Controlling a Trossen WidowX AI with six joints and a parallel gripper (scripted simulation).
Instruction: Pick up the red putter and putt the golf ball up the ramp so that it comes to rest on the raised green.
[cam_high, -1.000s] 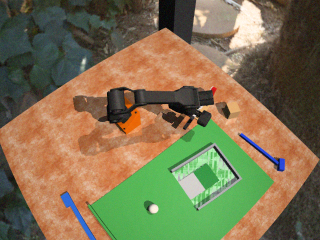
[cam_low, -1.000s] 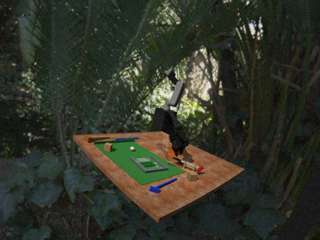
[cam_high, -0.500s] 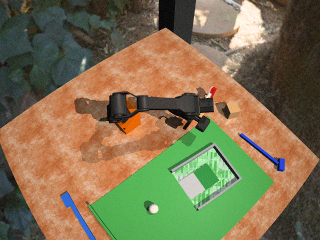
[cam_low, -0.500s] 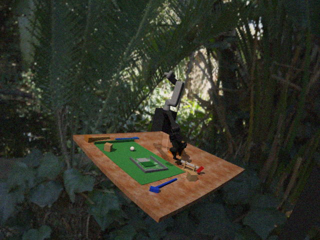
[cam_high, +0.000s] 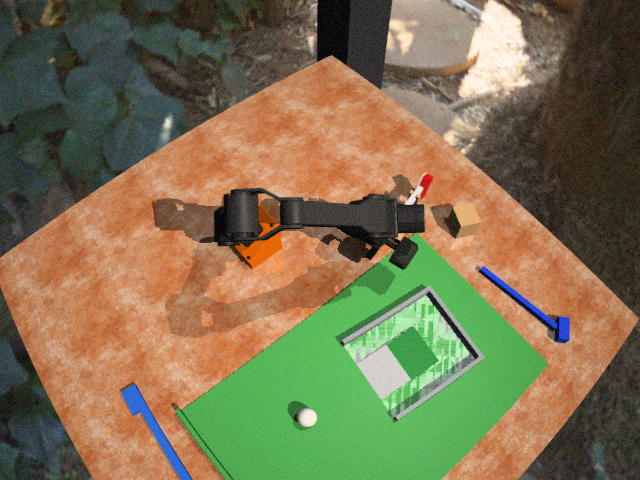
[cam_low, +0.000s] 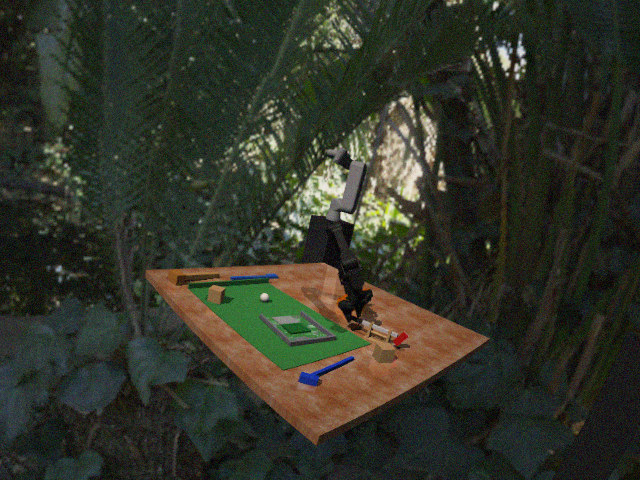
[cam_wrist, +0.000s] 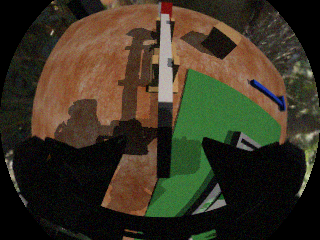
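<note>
Right now the stand is 4 cm behind my gripper tip, 12 cm to the left of it and 2 cm below it. Also, from my gripper tip: grey frame (24 cm ahead, 6 cm to the right, 5 cm below); then green mat (28 cm ahead, 21 cm to the right, 5 cm below); then white golf ball (23 cm ahead, 36 cm to the right, 3 cm below).
</note>
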